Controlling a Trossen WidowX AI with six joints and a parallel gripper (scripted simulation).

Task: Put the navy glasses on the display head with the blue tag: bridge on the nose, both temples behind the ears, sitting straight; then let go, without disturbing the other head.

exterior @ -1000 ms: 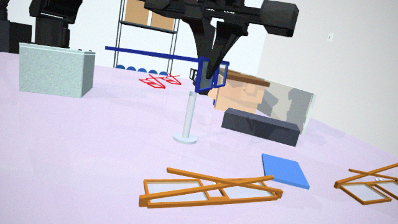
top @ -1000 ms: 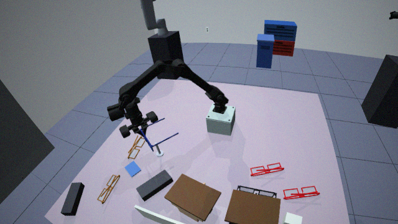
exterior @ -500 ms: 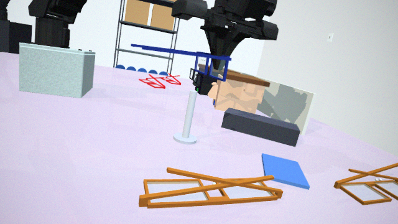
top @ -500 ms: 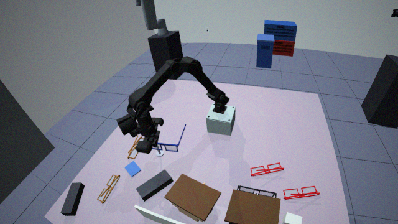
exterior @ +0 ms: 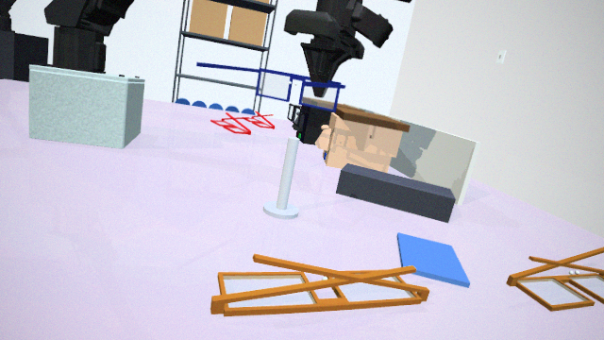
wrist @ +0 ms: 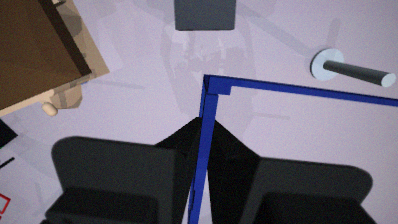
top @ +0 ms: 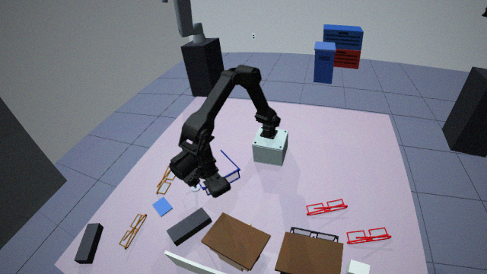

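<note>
The display head is 100 mm ahead of my gripper tip, 150 mm to the left of it and 70 mm below it. Round my gripper tip: white panel: 230 mm ahead, 270 mm to the left, 70 mm below; then blue tag: 100 mm ahead, 230 mm to the right, 120 mm below; then white post: 50 mm behind, 150 mm to the right, 100 mm below.
</note>
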